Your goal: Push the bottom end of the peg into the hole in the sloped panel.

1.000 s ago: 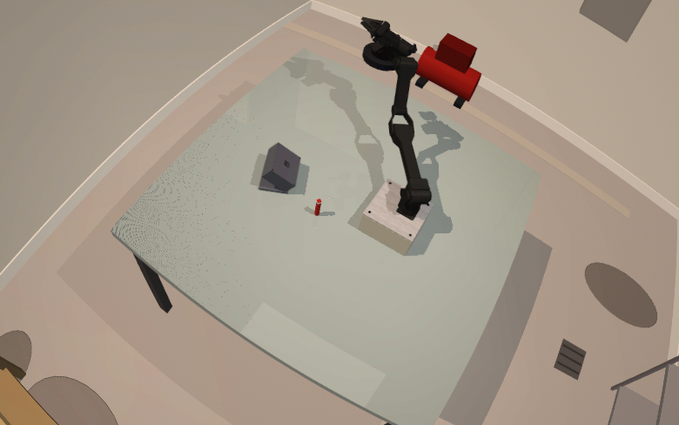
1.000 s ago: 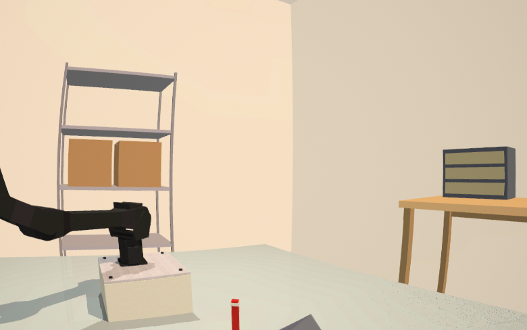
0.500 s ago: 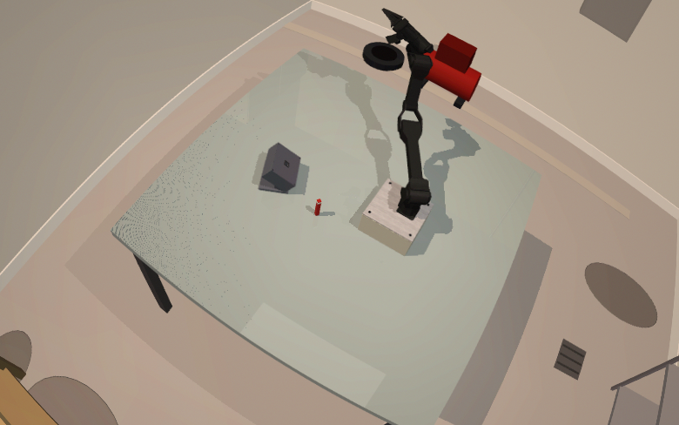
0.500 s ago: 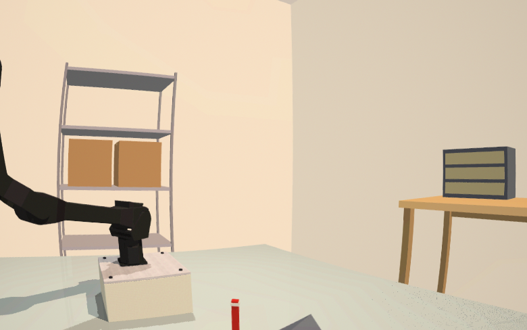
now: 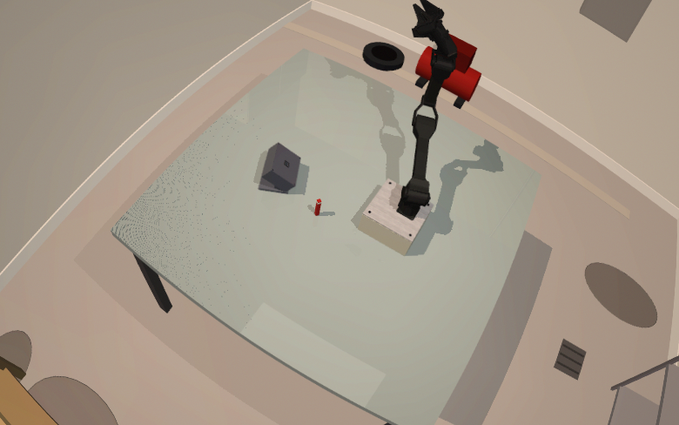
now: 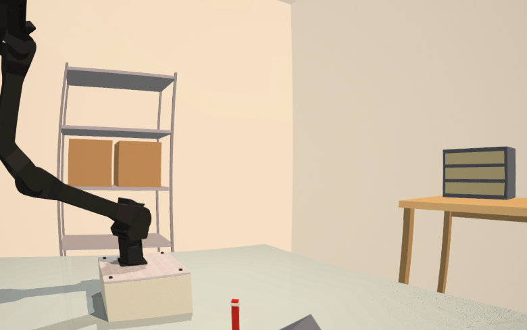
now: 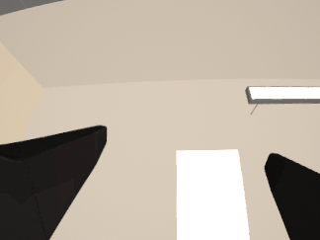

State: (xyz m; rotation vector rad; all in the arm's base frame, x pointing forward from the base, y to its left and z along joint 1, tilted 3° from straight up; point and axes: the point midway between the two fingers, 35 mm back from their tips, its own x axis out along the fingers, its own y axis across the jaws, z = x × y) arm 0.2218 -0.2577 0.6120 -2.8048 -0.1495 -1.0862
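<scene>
Right now the peg is 10 mm ahead of my gripper tip, 420 mm to the left of it and 660 mm below it. Also, from my gripper tip: grey sloped panel 200 mm ahead, 370 mm to the left, 650 mm below.
</scene>
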